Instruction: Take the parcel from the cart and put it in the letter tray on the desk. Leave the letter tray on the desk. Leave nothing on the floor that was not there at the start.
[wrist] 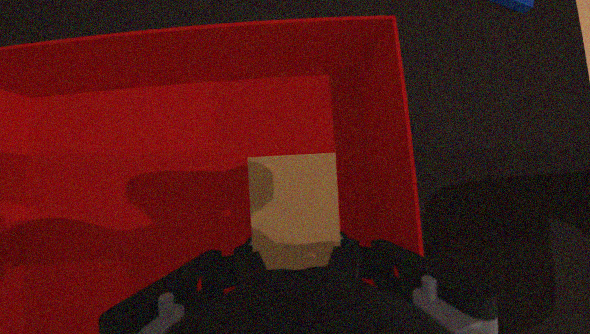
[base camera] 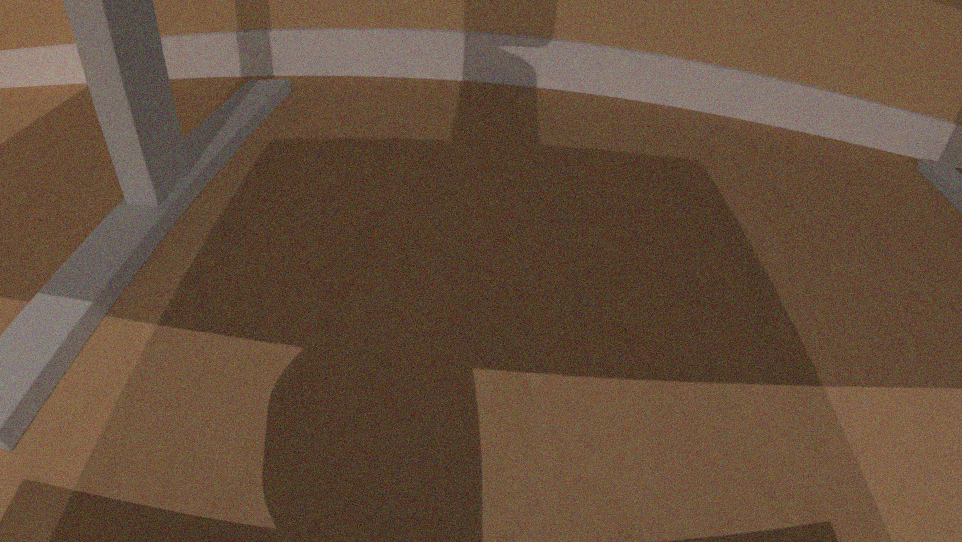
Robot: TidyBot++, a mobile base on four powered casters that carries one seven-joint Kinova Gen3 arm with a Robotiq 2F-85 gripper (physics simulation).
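Frame: origin at the arm's base, x right, y back, z down, level; millimetres.
Seen in the pictures: gripper, fingertip midpoint: [wrist: 296, 239].
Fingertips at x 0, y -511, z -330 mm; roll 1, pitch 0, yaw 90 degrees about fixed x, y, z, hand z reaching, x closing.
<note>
A point is followed by its place in that frame.
The parcel [wrist: 296, 197] @(z -384, x 42, y -509 mm), a tan box, is held between the fingers of my gripper [wrist: 296, 239] @(z -330, x 0, y -511 mm), which is shut on it, in the lower middle of the wrist view. The letter tray [wrist: 370, 125] @(z -338, x 95, y -440 mm) is red with raised walls and stands on the dark desk top [wrist: 490, 110] @(z -324, x 109, y -308 mm). The parcel is over the tray's inside, near its right wall in the view. I cannot tell whether it touches the tray's bottom. The gripper's body hides the near part of the tray. The cart does not show in either view.
A corner of a blue flat thing [wrist: 517, 5] @(z -328, x 222, y -261 mm) shows on the desk at the top right of the wrist view. In the base camera view a grey leg [base camera: 111, 80] @(z 217, x -363, y -559 mm) on a long foot [base camera: 100, 269] stands at the left. Part of another grey foot [base camera: 945, 178] shows at the right edge.
</note>
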